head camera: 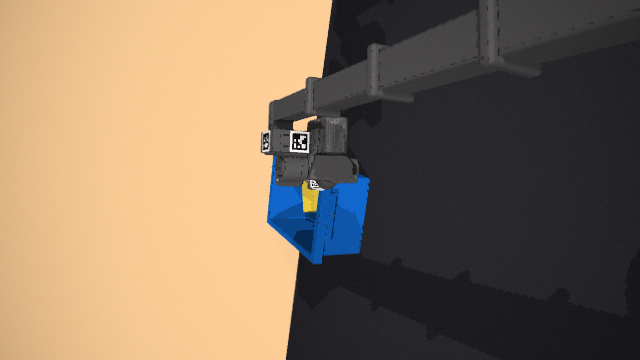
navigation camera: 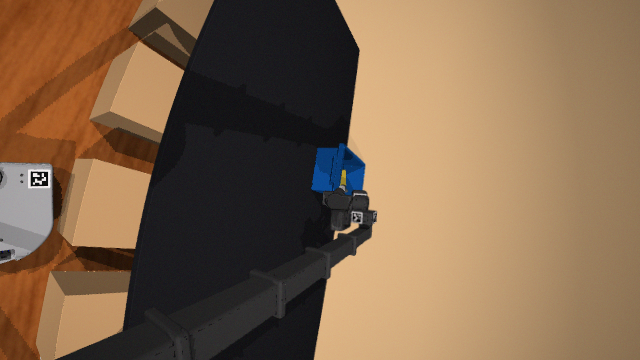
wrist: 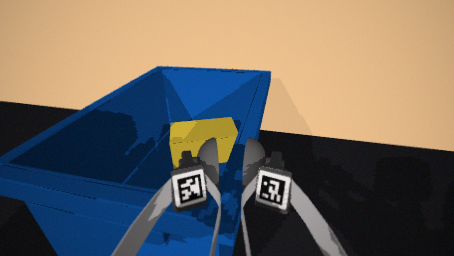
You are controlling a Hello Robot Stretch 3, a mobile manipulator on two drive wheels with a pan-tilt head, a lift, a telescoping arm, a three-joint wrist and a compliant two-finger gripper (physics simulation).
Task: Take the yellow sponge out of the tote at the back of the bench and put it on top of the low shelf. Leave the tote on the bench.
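Frame: origin at the robot's base, x down, y right, z back, level; centimetres.
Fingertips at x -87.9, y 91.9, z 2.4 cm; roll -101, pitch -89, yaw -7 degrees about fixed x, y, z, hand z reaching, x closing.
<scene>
A point is followed by its place in that frame.
The blue tote (head camera: 350, 215) {x -79.9, y 88.7, z -6.8 cm} (navigation camera: 324, 170) {x -80.9, y 88.6, z -6.4 cm} (wrist: 125, 210) stands at the bench's back edge. The yellow sponge (head camera: 310, 200) {x -81.0, y 106.6, z -4.2 cm} (navigation camera: 343, 177) {x -81.0, y 108.3, z -3.7 cm} (wrist: 202, 131) lies inside it; my wrist partly hides it in the head view. My gripper (wrist: 232, 156) {x -87.9, y 91.9, z 2.4 cm} is drawn nearly together, with a narrow gap that the tote's right wall fills, near its front right corner. The left fingertip overlaps the sponge's front in the wrist view, but the sponge is not between the fingers. The fingertips are hidden in the head view. The low shelf cannot be made out.
The dark bench (head camera: 500, 175) {x -76.2, y 51.0, z 1.7 cm} (navigation camera: 240, 200) {x -76.2, y 48.8, z 2.8 cm} (wrist: 400, 200) runs along the tan wall (head camera: 150, 175) {x -118.6, y 119.7, z 1.1 cm} (navigation camera: 490, 175) {x -145.7, y 122.0, z -8.2 cm} (wrist: 350, 60). My arm (head camera: 425, 60) {x -106.7, y 32.5, z 9.8 cm} (navigation camera: 225, 295) {x -104.1, y 19.0, z 8.4 cm} reaches across it. Several tan boxes (navigation camera: 112, 205) {x -27.0, y 32.8, z 8.9 cm} stand on the wooden floor (navigation camera: 35, 50) {x 0.0, y 10.7, z -46.0 cm} along the bench's front.
</scene>
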